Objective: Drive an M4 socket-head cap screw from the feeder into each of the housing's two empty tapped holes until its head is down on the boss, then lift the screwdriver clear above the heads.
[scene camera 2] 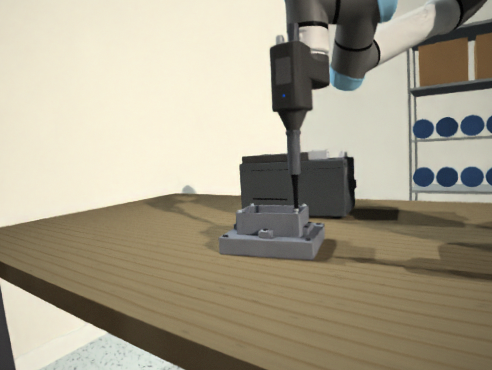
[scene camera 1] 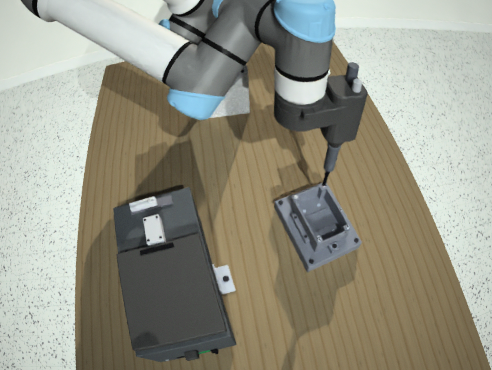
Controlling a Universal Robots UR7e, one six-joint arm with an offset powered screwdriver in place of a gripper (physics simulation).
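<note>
The grey housing (scene camera 1: 324,258) (scene camera 2: 267,247) stands on the table, its open box upward. The powered screwdriver (scene camera 1: 325,183) (scene camera 2: 296,205) is upright, its thin black bit ending at a top corner of the box, the far one in scene camera 1. A screw at the tip is too small to make out, so whether the bit holds one cannot be told. Small bright spots show at the other corners, such as one corner boss (scene camera 1: 319,239) and another corner boss (scene camera 1: 347,228). The dark screw feeder (scene camera 1: 170,295) (scene camera 2: 320,185) stands apart from the housing, left of it in scene camera 1.
A light tab (scene camera 1: 225,287) with a dark hole sticks out from the feeder's side. The wooden table (scene camera 1: 400,300) (scene camera 2: 200,300) carries both. The arm reaches over the table's far part in scene camera 1. A shelf rack (scene camera 2: 412,125) with boxes stands behind in scene camera 2.
</note>
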